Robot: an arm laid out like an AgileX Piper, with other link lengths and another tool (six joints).
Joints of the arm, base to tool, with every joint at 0 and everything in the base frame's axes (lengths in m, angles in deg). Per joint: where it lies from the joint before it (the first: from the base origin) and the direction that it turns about. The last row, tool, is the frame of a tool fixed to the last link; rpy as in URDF.
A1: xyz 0 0 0.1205 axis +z
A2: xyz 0 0 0 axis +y
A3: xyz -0.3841 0 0.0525 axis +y
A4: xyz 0.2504 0 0.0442 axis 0.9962 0 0.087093
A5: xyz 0 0 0 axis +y
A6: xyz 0.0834 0 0.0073 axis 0.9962 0 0.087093
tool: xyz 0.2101 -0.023 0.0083 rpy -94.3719 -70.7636 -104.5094
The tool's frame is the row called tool.
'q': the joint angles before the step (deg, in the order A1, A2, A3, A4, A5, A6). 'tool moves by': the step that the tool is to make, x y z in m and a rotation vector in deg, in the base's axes. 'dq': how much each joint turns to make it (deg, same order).
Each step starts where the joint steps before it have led.
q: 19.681 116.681 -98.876 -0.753 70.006 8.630
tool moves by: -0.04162 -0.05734 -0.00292 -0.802 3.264 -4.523
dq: -5.374 -5.797 10.948 0.279 -1.805 -0.909
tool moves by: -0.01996 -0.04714 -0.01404 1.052 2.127 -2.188
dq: -6.716 -2.110 6.799 1.819 -2.763 -5.184
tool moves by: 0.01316 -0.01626 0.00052 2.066 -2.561 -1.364
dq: -3.678 -0.372 0.496 2.202 -2.757 -3.278
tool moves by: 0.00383 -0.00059 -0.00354 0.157 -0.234 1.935
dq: -0.282 0.496 -0.001 0.382 -0.601 -2.414
